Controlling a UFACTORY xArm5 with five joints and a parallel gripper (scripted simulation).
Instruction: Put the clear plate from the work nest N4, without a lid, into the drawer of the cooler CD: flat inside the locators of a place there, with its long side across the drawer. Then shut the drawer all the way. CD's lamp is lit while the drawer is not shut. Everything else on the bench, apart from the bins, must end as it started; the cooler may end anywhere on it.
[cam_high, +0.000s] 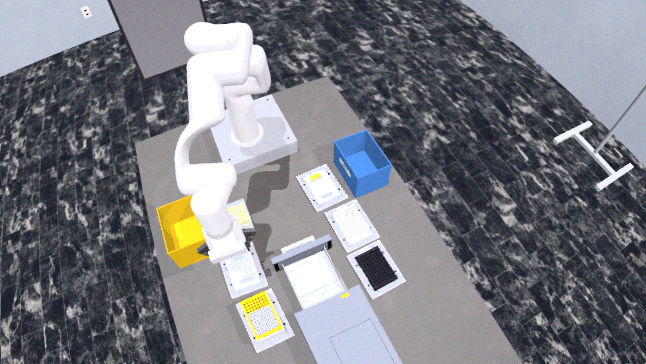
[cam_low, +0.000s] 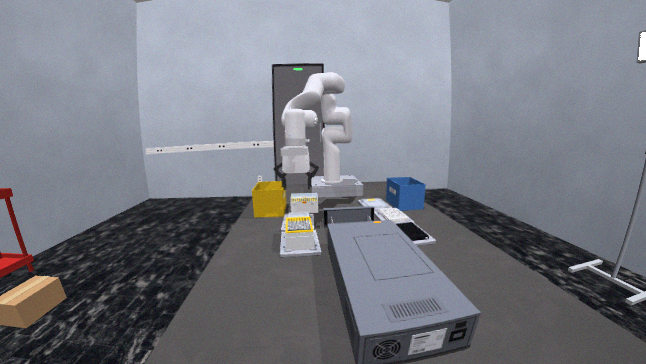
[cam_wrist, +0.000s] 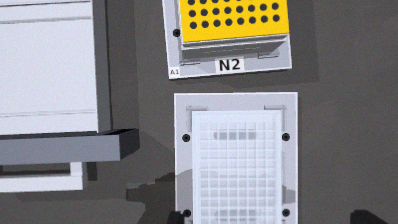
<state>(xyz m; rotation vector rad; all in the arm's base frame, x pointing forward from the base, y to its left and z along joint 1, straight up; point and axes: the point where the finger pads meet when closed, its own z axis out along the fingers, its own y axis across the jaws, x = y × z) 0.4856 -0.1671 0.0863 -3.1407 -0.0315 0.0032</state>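
The clear plate is 130 mm below my hand. The rest, counted from my hand: yellow bin: 170 mm behind, 140 mm to the right, 110 mm below; then work nest N4: 150 mm below; then yellow-framed rack: 170 mm ahead, 100 mm below, 10 mm to the left.
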